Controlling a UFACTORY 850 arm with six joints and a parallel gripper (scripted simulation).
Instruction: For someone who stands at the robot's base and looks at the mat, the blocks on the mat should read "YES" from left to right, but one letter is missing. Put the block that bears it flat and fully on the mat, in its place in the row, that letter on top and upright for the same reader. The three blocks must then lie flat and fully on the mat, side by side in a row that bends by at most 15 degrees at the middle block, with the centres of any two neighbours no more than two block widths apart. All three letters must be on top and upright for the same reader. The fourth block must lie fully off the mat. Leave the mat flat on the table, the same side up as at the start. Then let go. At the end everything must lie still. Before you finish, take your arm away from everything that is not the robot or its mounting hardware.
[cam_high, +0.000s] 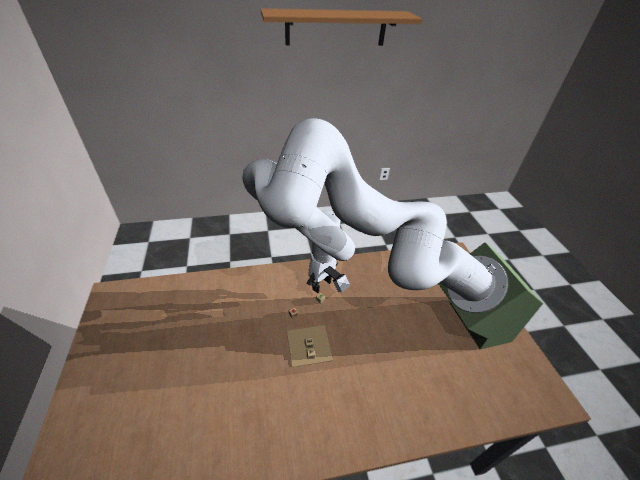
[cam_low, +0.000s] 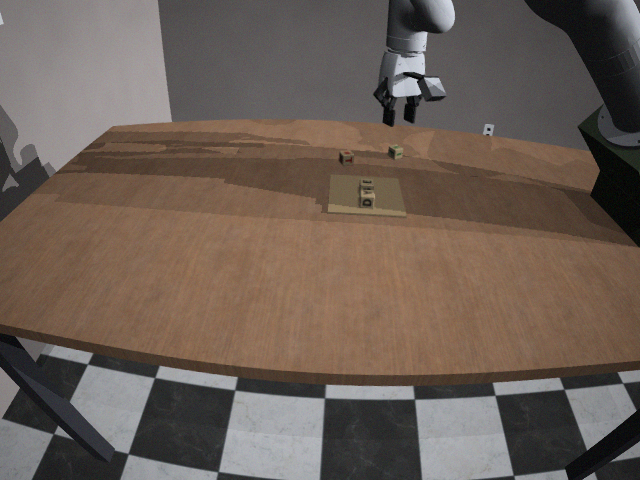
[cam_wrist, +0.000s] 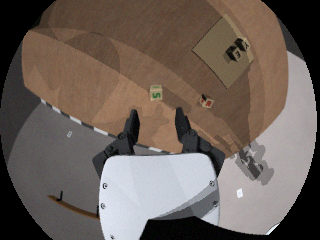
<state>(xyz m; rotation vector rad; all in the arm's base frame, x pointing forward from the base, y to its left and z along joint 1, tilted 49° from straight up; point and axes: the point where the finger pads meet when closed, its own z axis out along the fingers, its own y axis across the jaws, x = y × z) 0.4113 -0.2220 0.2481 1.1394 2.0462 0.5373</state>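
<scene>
Right now my hand is 9 cm above the green-lettered block. From my hand the other things lie so: tan mat (8 cm ahead, 18 cm to the left, 10 cm below); then red-lettered block (12 cm ahead, 5 cm to the left, 9 cm below).
</scene>
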